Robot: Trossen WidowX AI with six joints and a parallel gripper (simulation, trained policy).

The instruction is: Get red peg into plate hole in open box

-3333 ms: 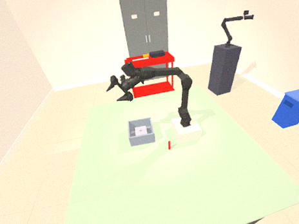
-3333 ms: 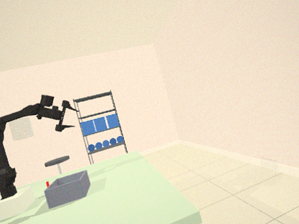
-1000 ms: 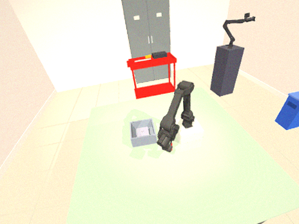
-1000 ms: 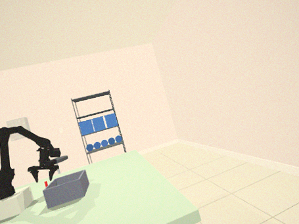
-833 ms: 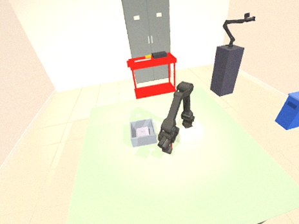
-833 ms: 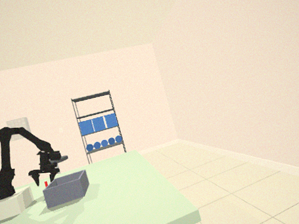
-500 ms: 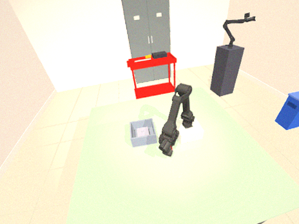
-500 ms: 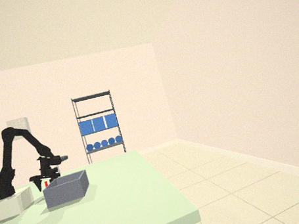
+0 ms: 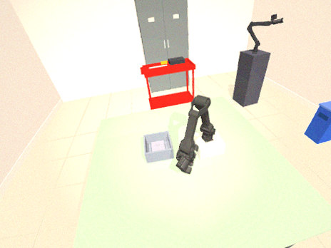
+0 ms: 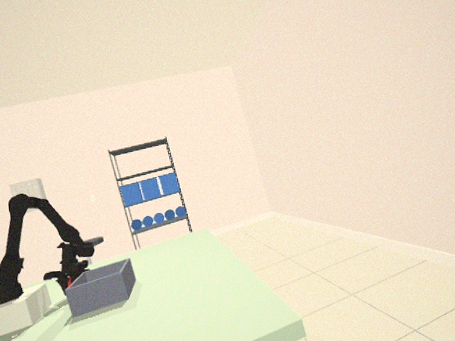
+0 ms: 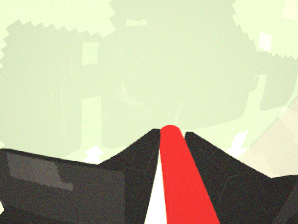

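The plate is 17 cm ahead of my gripper tip, 18 cm to the right of it and 4 cm above it. The rest, counted from my gripper tip: grey box (17 cm ahead, 18 cm to the right, 2 cm above); red peg (1 cm ahead, 1 cm to the left, 3 cm above).
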